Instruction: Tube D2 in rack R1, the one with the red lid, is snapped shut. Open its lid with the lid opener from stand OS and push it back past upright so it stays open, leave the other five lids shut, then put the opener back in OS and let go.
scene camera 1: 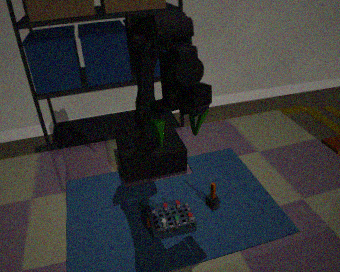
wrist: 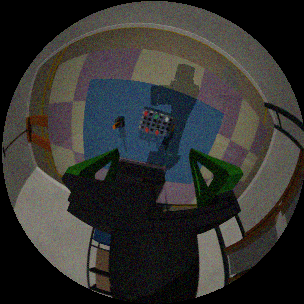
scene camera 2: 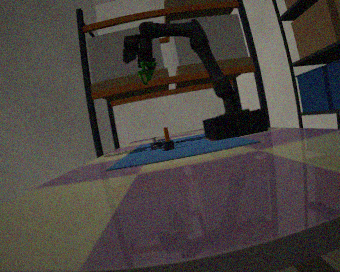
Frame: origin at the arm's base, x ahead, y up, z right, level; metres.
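Seen in the pictures: gripper, fingertip midpoint: (scene camera 1: 178,140) (wrist: 153,151) (scene camera 2: 147,82); arm's base, link origin: (scene camera 1: 148,137) (scene camera 2: 232,114).
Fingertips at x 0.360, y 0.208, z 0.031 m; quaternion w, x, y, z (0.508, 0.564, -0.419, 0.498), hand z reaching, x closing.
Observation:
Offsets run from my fingertips to a thing's top centre. "spot": to the spot under its first point. Level surfaces: height alone.
Rack R1 {dx -0.016, dy -0.248, dz +0.024 m} (scene camera 1: 180,231) (scene camera 2: 156,146) stands on the blue mat and also shows in the wrist view (wrist: 156,122). It holds small tubes with coloured lids, three of them red: one red lid {dx -0.045, dy -0.248, dz +0.026 m} (scene camera 1: 165,206), another {spot: dx -0.038, dy -0.249, dz -0.009 m} (scene camera 1: 177,203) and a third {spot: dx +0.022, dy -0.248, dz -0.023 m} (scene camera 1: 190,215). Labels and hinge states are too small to read, so I cannot tell which is D2. The lid opener {dx -0.032, dy -0.211, dz -0.126 m} (scene camera 1: 213,190) (scene camera 2: 166,134) (wrist: 115,126) stands upright, orange handle up, in the dark stand OS {dx -0.032, dy -0.264, dz -0.126 m} (scene camera 1: 213,202) (scene camera 2: 169,145) (wrist: 120,121). My gripper (scene camera 1: 178,140) (scene camera 2: 146,82) (wrist: 153,151) is open and empty, high above the mat, apart from rack and opener.
The blue mat {dy -0.296 m} (scene camera 1: 95,200) (scene camera 2: 220,147) (wrist: 102,100) lies on a checkered surface. The arm's black base (scene camera 1: 150,162) (scene camera 2: 235,127) stands at the mat's back edge. A shelf unit (scene camera 1: 42,95) holds blue bins behind the arm. The arm's shadow falls across the mat and part of the rack.

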